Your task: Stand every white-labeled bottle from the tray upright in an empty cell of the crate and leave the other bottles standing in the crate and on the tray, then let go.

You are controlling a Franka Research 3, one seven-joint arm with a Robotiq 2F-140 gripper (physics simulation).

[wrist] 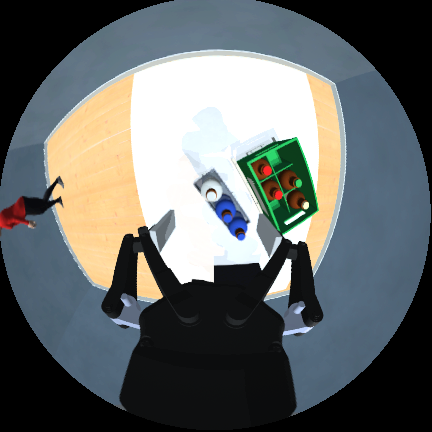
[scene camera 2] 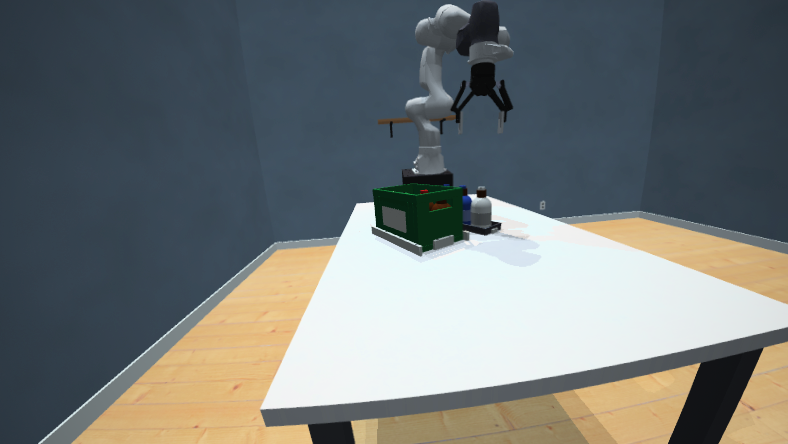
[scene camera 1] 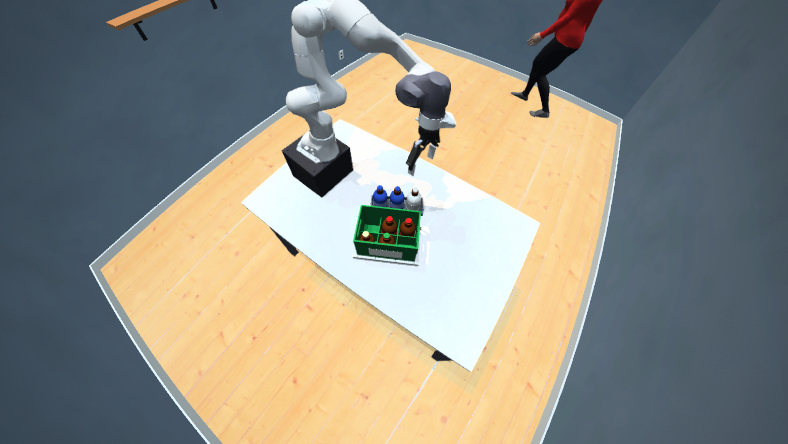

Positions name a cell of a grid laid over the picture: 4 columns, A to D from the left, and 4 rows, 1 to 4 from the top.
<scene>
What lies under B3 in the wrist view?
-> My gripper.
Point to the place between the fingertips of my gripper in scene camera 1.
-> C2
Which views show my gripper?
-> The wrist view, scene camera 2 and scene camera 1: all of them.
</scene>
